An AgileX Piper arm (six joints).
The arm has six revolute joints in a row. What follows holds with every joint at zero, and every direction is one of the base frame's. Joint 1 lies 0.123 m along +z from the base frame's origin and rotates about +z. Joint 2 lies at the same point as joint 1 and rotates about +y. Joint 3 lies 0.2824 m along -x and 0.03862 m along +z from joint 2 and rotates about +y. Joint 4 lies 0.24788 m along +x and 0.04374 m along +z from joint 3 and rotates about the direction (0.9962, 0, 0.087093). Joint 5 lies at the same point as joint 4 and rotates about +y. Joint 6 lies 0.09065 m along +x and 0.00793 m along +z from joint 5 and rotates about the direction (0.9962, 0, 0.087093). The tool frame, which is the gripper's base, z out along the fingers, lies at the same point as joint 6; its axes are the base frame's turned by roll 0, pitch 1.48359 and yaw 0 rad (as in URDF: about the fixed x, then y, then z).
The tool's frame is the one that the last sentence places.
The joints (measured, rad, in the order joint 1, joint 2, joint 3, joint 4, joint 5, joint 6), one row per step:
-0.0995 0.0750 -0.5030 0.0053 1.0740 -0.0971
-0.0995 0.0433 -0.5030 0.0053 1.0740 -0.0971
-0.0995 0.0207 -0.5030 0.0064 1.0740 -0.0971
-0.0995 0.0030 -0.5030 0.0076 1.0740 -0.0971
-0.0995 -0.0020 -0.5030 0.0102 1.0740 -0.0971
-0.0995 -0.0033 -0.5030 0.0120 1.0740 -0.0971
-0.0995 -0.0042 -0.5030 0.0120 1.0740 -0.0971
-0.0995 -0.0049 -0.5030 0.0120 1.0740 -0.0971
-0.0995 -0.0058 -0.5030 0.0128 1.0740 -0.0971
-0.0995 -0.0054 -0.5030 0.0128 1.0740 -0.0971
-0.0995 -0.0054 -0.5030 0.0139 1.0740 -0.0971
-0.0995 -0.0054 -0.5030 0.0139 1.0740 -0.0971
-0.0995 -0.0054 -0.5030 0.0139 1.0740 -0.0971
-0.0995 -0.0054 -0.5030 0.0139 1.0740 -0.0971
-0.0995 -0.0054 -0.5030 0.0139 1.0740 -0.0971
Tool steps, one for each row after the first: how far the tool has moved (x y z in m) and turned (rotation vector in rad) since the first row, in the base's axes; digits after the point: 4 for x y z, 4 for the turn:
-0.0049 0.0005 0.0001 -0.0031 -0.0315 0.0000
-0.0083 0.0009 0.0001 -0.0045 -0.0541 0.0006
-0.0110 0.0013 0.0000 -0.0052 -0.0718 0.0012
-0.0118 0.0016 0.0000 -0.0035 -0.0770 0.0026
-0.0120 0.0017 0.0000 -0.0021 -0.0785 0.0035
-0.0121 0.0017 0.0000 -0.0022 -0.0794 0.0035
-0.0122 0.0018 0.0000 -0.0023 -0.0801 0.0035
-0.0123 0.0018 0.0000 -0.0017 -0.0810 0.0040
-0.0123 0.0018 0.0000 -0.0016 -0.0806 0.0040
-0.0123 0.0019 0.0000 -0.0007 -0.0807 0.0045
-0.0123 0.0019 0.0000 -0.0007 -0.0807 0.0045
-0.0123 0.0019 0.0000 -0.0007 -0.0807 0.0045
-0.0123 0.0019 0.0000 -0.0007 -0.0807 0.0045
-0.0123 0.0019 0.0000 -0.0007 -0.0807 0.0045

